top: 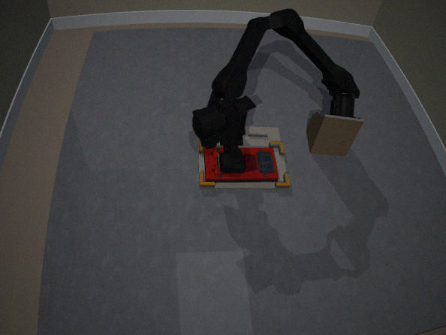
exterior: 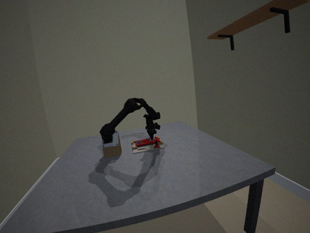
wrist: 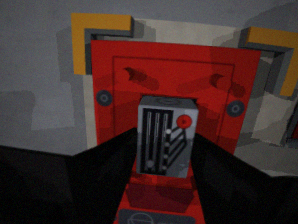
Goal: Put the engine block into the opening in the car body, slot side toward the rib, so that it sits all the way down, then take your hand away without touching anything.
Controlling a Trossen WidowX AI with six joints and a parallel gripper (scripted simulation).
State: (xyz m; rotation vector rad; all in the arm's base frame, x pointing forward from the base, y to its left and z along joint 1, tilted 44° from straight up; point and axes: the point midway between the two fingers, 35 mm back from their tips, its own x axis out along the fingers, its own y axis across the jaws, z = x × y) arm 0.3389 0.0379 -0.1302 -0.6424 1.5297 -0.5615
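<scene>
My gripper tip is now 1 cm above the engine block.
</scene>
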